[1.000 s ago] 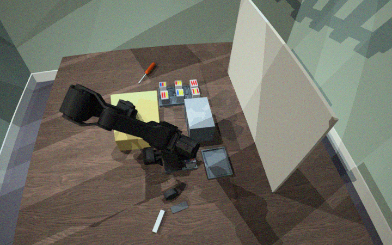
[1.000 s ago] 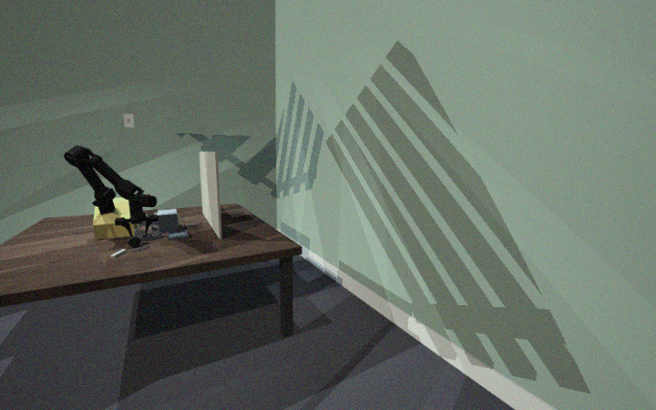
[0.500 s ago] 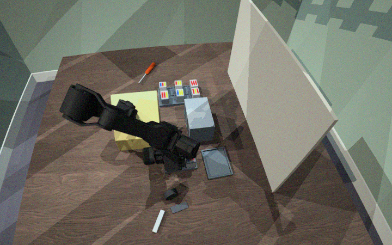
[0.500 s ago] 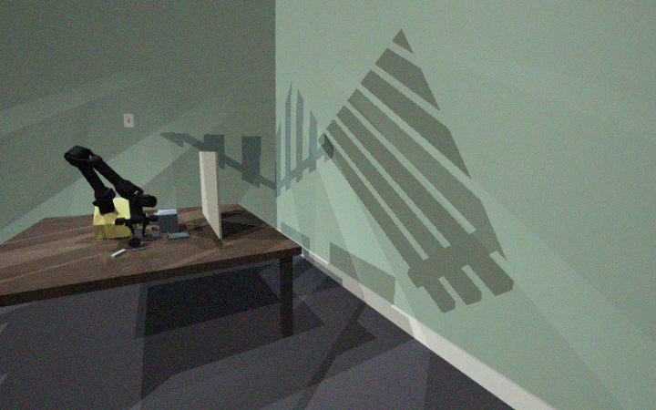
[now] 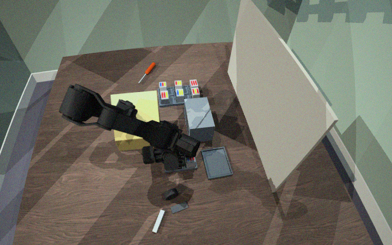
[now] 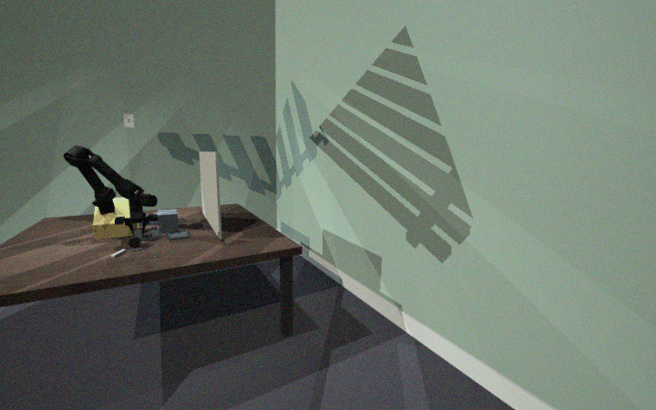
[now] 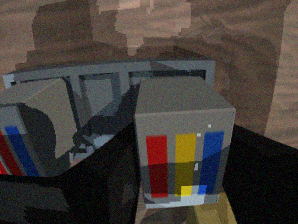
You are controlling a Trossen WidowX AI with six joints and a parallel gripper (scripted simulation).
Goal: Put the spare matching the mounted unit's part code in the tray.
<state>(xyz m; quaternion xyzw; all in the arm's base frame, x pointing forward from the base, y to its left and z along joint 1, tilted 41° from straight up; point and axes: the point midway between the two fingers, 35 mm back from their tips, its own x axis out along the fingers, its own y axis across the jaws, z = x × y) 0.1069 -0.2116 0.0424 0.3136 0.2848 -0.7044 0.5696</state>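
My gripper tip is now 40 mm short of the grey holder, 10 mm to the left of it and 10 mm above it. Round my gripper tip: beige panel (400 mm ahead, 200 mm above, 110 mm to the left); grey tray (180 mm ahead, 50 mm to the right, 20 mm below); grey spare block (20 mm above).
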